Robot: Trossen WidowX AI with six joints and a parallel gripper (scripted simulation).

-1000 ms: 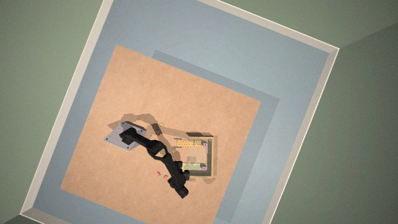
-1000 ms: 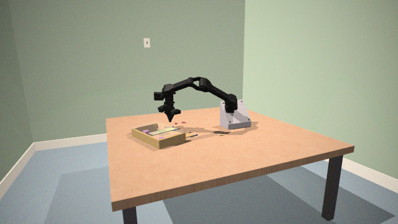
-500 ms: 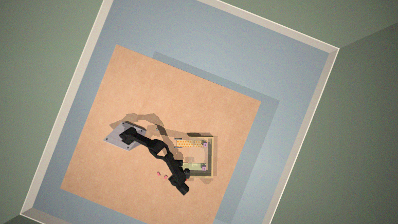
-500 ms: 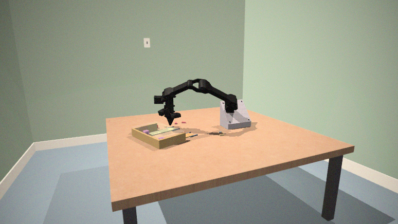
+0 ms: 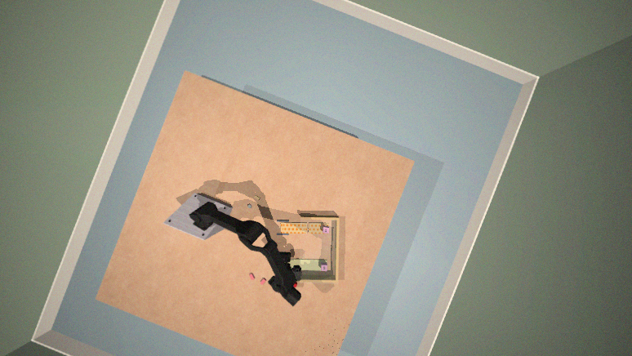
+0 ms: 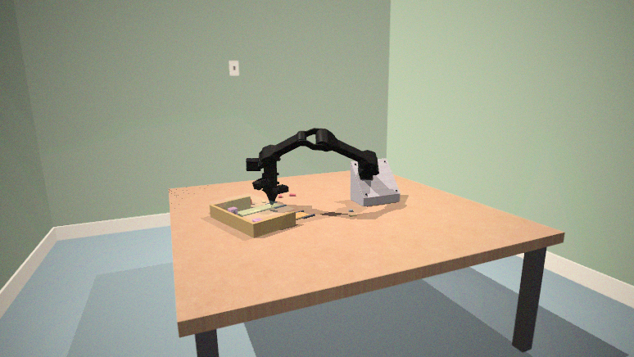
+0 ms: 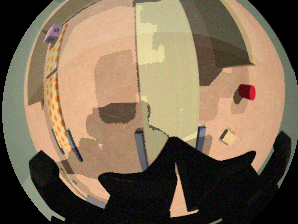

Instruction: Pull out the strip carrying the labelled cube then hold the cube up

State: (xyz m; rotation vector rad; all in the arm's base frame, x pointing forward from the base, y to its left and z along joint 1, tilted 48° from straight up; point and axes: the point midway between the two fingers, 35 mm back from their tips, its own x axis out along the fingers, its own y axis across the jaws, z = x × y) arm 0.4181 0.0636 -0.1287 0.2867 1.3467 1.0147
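My gripper tip is now 8 cm short of the pale green strip, 4 cm to the right of it and 1 cm above it. Round my gripper tip: grey disc: 31 cm behind, 18 cm to the left; red block: 9 cm ahead, 7 cm to the right.
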